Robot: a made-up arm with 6 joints.
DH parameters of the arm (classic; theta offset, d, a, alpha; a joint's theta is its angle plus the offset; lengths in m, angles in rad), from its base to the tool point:
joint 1: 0 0.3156 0 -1.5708
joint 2: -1.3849 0 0.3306 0
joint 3: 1.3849 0 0.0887 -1.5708
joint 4: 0 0.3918 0 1.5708
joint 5: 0 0 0.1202 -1.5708
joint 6: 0 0.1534 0 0
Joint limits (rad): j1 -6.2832..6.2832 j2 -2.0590..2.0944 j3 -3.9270..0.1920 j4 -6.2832..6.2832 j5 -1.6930..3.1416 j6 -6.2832..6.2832
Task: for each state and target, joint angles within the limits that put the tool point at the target. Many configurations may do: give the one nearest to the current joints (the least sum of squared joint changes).
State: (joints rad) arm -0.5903 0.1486 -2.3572 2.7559 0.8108 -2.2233
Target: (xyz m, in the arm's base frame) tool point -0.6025 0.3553 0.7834
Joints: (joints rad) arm -0.4793 -0.6242 -3.4466 2.8149 1.3058 -2.2233
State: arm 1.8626 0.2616 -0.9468 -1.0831 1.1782 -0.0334
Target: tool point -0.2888 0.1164 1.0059
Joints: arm 2.7326 -0.6131 -1.5158 -1.0880 0.6180 -0.0334
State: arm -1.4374 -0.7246 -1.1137 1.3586 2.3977 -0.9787
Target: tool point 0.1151 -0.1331 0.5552
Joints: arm -1.7018 -0.7989 -0.7620 0.8459 2.6832 -0.9787
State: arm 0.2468 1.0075 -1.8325 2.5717 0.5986 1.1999
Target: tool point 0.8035 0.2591 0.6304
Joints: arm 0.2999 0.7159 -2.2949 2.5826 0.7628 1.1999
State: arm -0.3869 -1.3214 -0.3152 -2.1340 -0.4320 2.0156
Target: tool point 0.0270 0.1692 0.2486
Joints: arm 0.1759 -1.1106 0.1920 -2.1498 -0.7821 2.0156
